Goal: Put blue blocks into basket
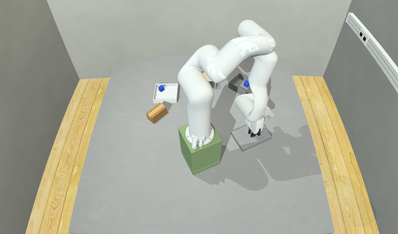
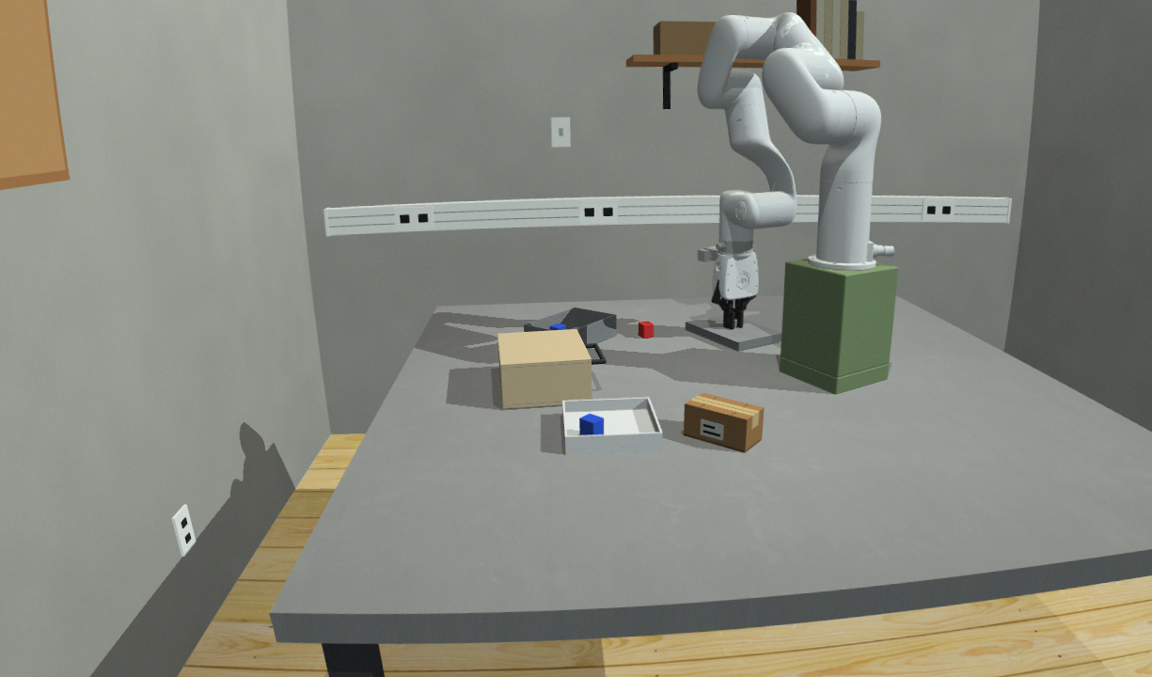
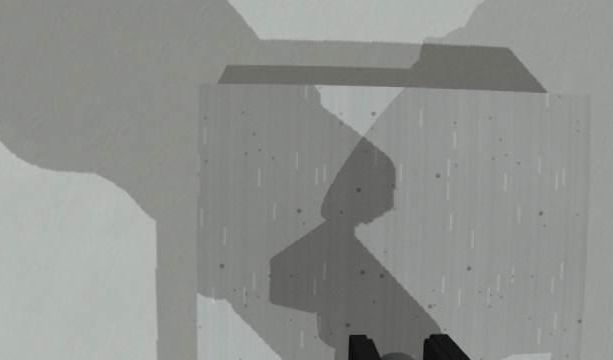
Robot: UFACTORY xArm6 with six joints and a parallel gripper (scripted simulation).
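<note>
Right now the grey metal lid is 30 mm below my hand. Round my hand: light wooden cabinet 380 mm ahead, 340 mm to the left; then dark metal box 360 mm ahead, 40 mm to the left, 20 mm below; then red block 200 mm ahead, 30 mm below.
</note>
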